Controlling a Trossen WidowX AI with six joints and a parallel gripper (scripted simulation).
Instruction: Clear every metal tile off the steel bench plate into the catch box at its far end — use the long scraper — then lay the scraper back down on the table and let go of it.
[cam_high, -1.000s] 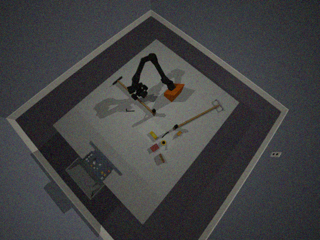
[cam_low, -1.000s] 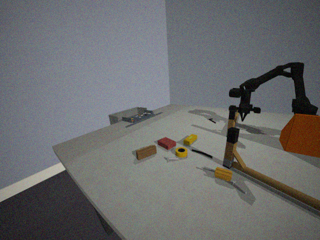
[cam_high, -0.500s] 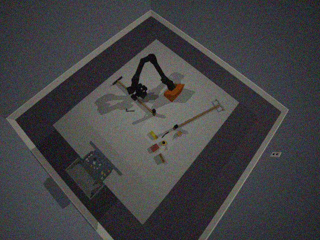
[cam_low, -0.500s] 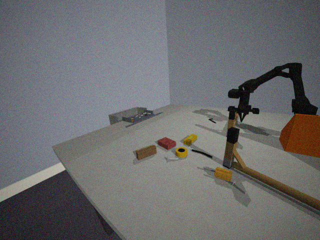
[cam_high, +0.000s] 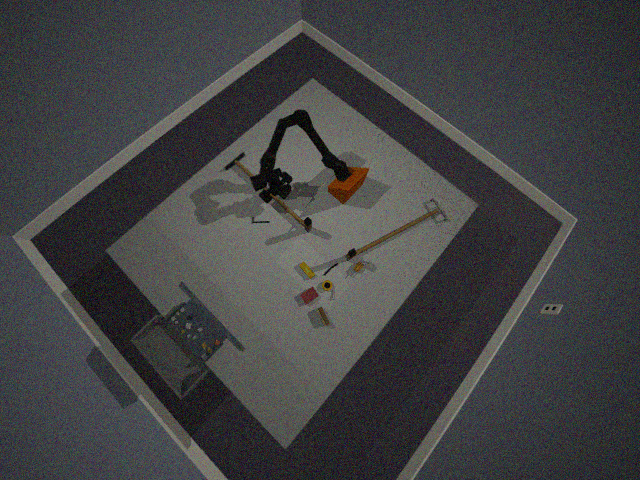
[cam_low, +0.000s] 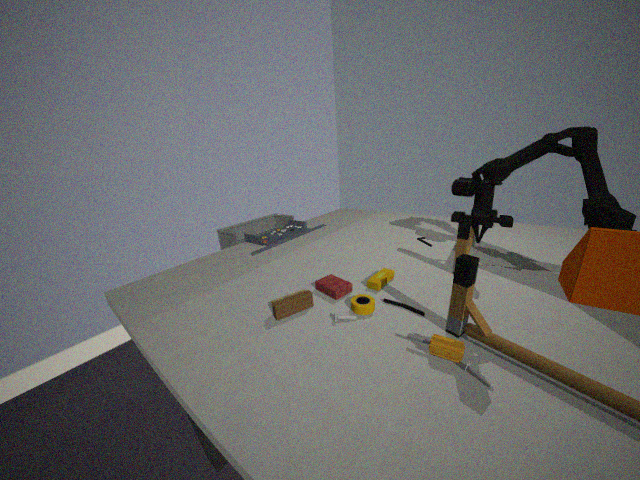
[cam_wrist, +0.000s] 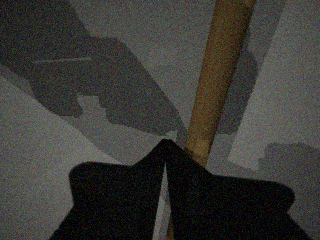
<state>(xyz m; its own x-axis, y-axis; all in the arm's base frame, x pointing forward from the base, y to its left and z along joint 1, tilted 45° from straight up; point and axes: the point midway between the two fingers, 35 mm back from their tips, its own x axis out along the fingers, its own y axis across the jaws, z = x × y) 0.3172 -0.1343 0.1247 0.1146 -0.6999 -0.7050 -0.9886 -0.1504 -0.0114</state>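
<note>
Now: gripper tip 50 mm below the long scraper, 30 mm short of it and 20 mm to the left of it. Also, from my gripper tip: black strip 490 mm to the left, 60 mm ahead, 10 mm below; then hex key 180 mm ahead, 40 mm to the left, 10 mm below; then yellow block 420 mm to the left, 160 mm ahead.
</note>
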